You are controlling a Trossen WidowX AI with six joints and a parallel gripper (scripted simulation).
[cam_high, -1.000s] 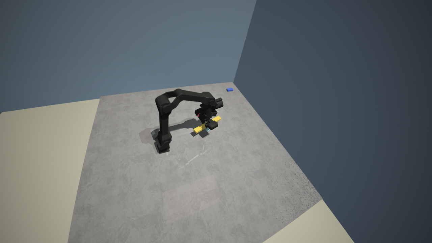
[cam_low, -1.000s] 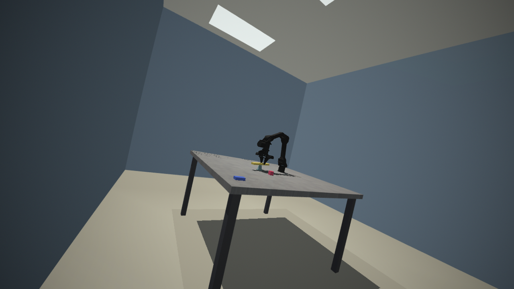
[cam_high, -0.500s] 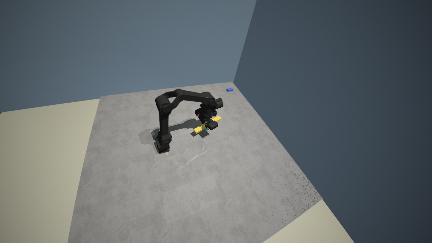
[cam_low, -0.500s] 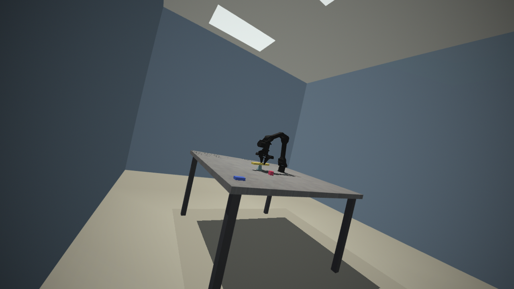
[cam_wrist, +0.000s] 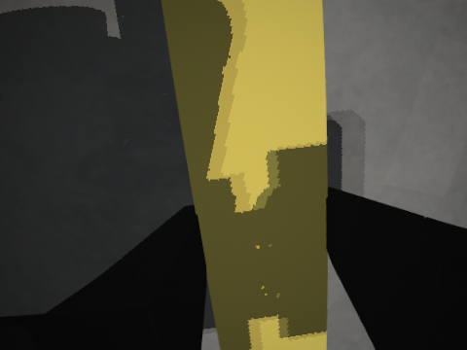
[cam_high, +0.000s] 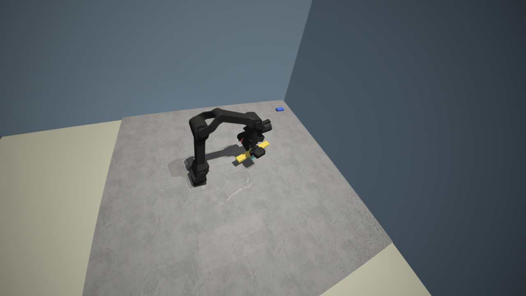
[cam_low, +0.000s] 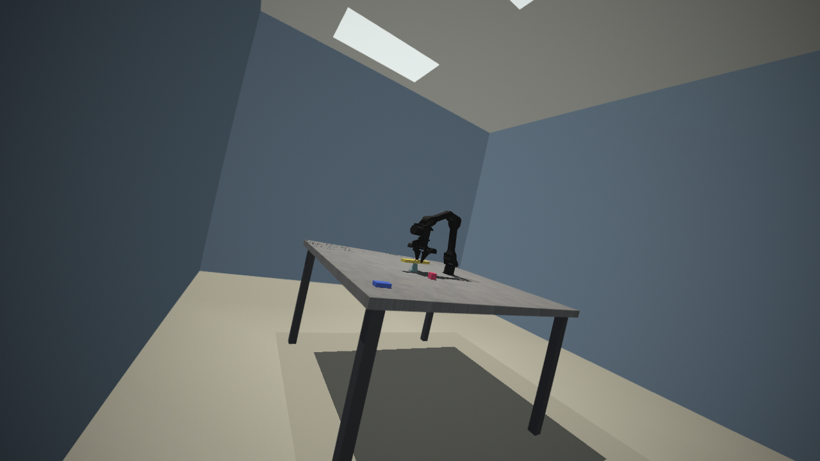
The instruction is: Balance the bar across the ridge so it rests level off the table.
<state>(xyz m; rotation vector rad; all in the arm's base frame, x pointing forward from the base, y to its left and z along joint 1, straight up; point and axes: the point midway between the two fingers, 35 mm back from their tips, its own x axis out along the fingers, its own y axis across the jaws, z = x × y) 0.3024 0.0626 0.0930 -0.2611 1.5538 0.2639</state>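
Right now my gripper tip is 30 mm short of the yellow bar and 10 mm to the right of it. From my gripper tip the other things lie so: blue block 440 mm to the left, 440 mm ahead, 50 mm below; red block 170 mm to the left, 40 mm below, 10 mm ahead.
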